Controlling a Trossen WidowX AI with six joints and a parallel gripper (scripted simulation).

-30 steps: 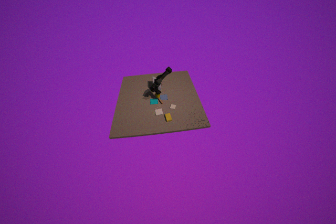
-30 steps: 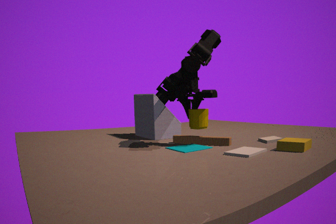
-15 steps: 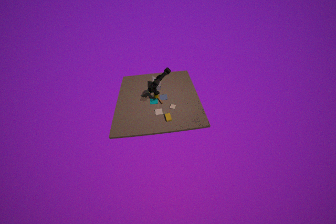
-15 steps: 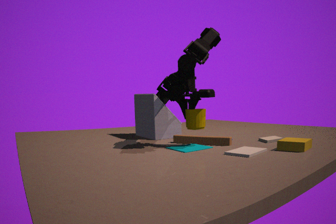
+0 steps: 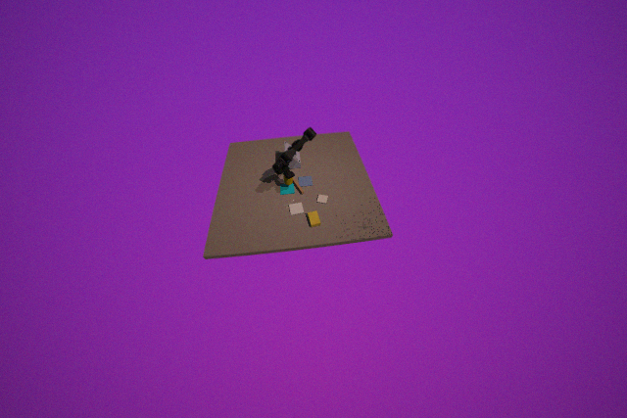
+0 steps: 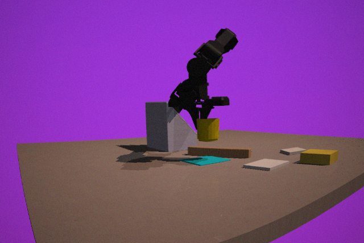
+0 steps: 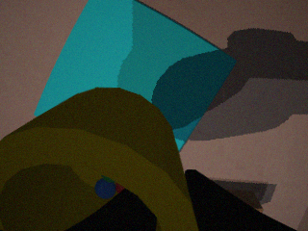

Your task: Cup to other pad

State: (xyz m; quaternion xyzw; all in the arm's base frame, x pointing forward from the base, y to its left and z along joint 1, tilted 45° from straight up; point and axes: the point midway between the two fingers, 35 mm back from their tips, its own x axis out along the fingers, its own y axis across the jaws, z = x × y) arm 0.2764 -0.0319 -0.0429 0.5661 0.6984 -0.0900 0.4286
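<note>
My gripper tip is now 30 mm short of the teal pad and 100 mm above it. The rest, counted from my gripper tip: blue marble (20 mm ahead, 30 mm to the left, 20 mm below); wooden bar (70 mm to the left, 90 mm below); yellow cup (20 mm ahead, 10 mm to the left).
</note>
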